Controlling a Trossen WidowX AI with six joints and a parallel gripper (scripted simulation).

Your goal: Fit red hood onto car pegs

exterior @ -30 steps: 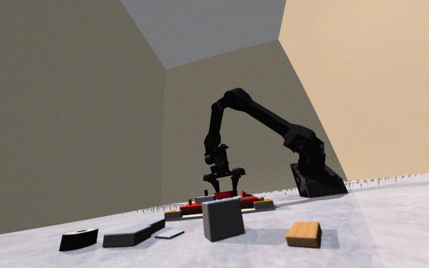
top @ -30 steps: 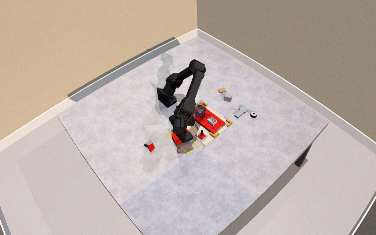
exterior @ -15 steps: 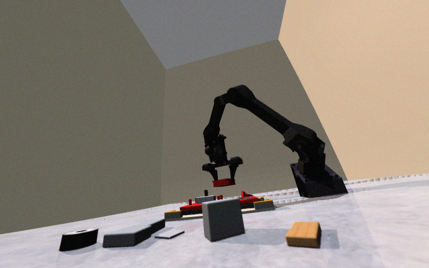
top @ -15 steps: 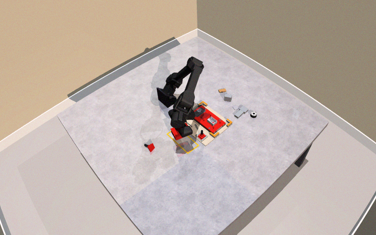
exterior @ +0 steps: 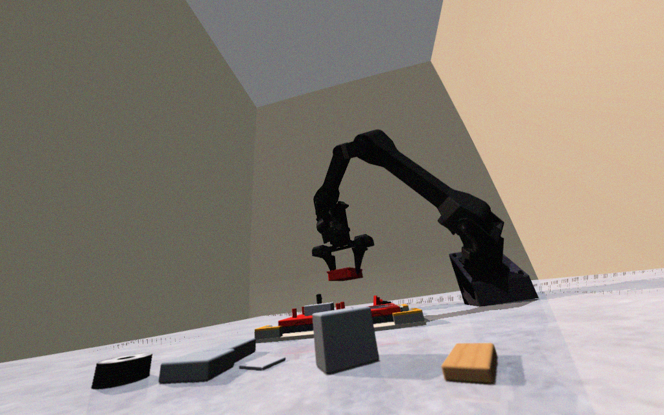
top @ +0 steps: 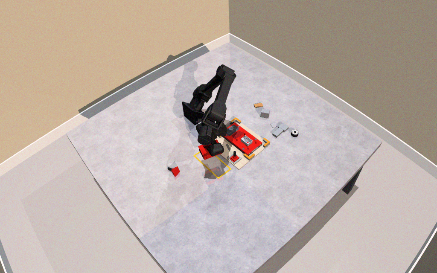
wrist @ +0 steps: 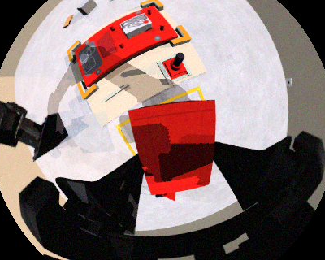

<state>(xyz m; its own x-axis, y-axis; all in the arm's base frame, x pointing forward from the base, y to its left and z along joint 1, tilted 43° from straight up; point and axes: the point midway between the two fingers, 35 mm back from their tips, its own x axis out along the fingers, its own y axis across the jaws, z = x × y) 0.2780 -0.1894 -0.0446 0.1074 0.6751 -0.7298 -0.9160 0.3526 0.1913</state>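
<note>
Now: the grey engine block 21 cm to the left of my gripper tip, 8 cm below it and 5 cm ahead of it. Round my gripper tip: red hood (1 cm above); then wooden block (47 cm to the left, 10 cm below, 8 cm behind).
</note>
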